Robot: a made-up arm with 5 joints.
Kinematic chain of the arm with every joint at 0, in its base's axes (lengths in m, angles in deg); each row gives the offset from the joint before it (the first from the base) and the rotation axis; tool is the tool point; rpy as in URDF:
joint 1: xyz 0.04 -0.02 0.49 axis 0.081 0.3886 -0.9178
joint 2: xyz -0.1 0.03 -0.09 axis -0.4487 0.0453 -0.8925
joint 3: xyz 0 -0.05 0.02 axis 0.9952 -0.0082 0.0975
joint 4: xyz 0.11 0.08 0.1 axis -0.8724 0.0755 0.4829
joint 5: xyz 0.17 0 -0.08 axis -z
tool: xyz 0.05 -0.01 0 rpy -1.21 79.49 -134.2
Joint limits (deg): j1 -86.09..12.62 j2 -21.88..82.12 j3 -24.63..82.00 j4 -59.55..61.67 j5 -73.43..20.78
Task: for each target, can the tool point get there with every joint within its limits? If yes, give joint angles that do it. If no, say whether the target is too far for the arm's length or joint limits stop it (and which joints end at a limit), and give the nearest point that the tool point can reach.
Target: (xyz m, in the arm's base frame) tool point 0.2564 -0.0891 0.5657
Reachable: yes | joints -55.20 63.36 -3.26 -20.85 6.71
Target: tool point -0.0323 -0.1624 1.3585
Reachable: no: too far | nearest point 0.1314 -0.0815 0.7058 | short by 0.678 m
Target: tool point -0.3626 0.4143 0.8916
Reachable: no: too far | nearest point -0.0694 0.1659 0.5751 | short by 0.498 m
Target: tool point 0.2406 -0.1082 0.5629
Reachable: yes | joints -35.29 59.75 26.64 -11.87 -13.35
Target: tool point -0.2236 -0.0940 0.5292
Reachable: no: joint limits stop it (at a limit: joint 1, joint 2, joint 4, joint 5) | nearest point -0.1011 0.1144 0.5213 | short by 0.242 m
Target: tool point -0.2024 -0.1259 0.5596
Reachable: no: joint limits stop it (at a limit: joint 1, joint 2, joint 3, joint 4, joint 5) | nearest point -0.0394 -0.2606 0.5184 | short by 0.215 m
